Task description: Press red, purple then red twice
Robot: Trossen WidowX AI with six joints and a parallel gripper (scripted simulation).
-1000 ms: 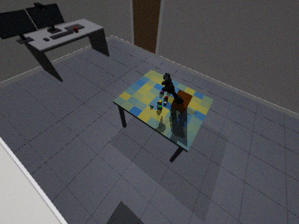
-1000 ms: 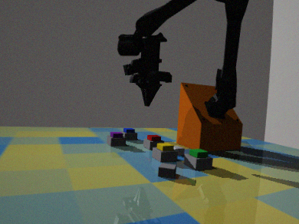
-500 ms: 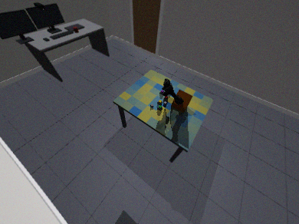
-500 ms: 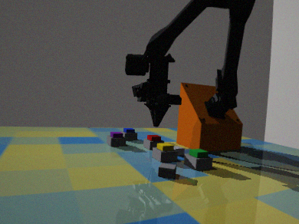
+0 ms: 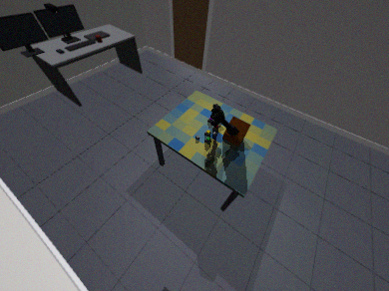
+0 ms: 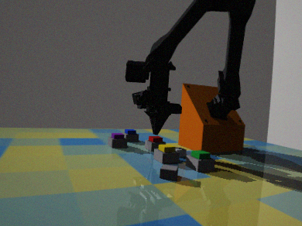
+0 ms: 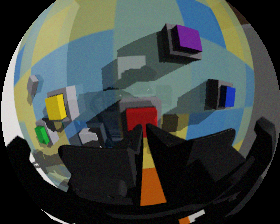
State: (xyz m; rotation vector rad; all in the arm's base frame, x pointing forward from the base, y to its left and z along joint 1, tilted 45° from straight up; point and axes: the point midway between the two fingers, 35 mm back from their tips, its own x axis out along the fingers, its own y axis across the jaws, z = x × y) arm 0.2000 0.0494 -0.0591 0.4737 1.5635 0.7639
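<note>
Now: the yellow button 10 mm ahead of my gripper tip, 120 mm to the left of it and 10 mm below it. The rest, counted from my gripper tip: red button (10 mm below); then purple button (110 mm ahead, 50 mm to the right, 10 mm below); then white block (50 mm behind, 70 mm to the left, 40 mm below).
</note>
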